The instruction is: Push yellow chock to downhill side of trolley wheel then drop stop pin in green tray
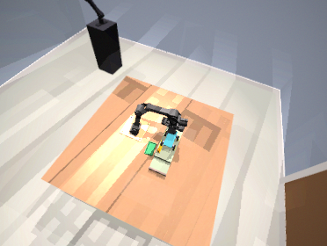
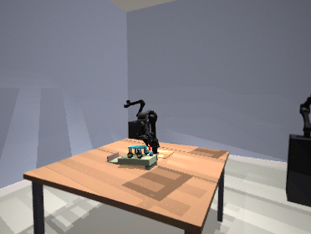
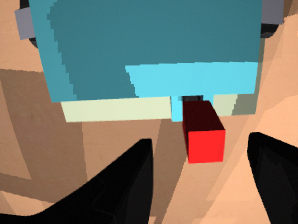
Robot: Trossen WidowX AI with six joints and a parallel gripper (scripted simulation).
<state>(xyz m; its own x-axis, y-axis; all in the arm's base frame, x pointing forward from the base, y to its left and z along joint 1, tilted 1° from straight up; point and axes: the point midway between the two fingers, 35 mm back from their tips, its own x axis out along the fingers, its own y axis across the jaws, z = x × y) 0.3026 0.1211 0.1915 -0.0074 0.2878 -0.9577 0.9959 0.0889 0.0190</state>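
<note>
Now: gripper tip 4 cm above the red-headed stop pin and 1 cm to the right of it. From my gripper tip the other things lie so: ramp (12 cm below, 9 cm to the right, 3 cm ahead); then blue trolley (9 cm to the right, 5 cm below, 3 cm ahead); then yellow chock (19 cm to the right, 8 cm below, 2 cm behind).
</note>
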